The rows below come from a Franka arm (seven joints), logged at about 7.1 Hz.
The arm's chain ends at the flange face. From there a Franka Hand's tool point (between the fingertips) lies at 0.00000 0.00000 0.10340 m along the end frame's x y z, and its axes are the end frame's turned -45 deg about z.
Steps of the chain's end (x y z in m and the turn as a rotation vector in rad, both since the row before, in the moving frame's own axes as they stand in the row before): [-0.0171 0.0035 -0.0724 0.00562 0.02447 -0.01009]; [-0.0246 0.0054 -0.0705 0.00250 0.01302 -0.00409]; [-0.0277 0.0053 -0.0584 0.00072 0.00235 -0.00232]
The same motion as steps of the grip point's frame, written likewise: [-0.0124 -0.0082 -0.0724 -0.01333 0.02128 -0.01009]; [-0.0201 -0.0128 -0.0705 -0.00744 0.01097 -0.00409]; [-0.0231 -0.0157 -0.0584 -0.00115 0.00217 -0.00232]
